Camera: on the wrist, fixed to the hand. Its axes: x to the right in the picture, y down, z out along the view.
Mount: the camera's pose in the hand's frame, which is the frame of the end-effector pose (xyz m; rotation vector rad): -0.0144 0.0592 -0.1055 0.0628 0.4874 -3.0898
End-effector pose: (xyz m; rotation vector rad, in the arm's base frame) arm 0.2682 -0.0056 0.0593 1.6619 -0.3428 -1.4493
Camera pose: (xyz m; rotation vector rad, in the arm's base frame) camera 0.3787 0.0154 0.1061 -0.5652 -1.6851 0.7780
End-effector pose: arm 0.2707 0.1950 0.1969 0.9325 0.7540 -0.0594
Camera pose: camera 0.2219 0.3060 0.2090 0.9732 -1.6794 2.2463
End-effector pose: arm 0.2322 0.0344 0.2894 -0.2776 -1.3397 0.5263
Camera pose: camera 0.3206 0.0886 0.2254 1.5112 -0.0221 -1.9259
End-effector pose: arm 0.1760 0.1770 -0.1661 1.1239 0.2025 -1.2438
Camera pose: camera 0.2644 0.2604 -0.1748 -0.0325 -1.3754 1.3743
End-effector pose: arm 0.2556 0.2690 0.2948 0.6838 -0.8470 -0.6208
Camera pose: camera 0.3484 0.3469 0.2818 -1.2542 -1.1957 2.0510
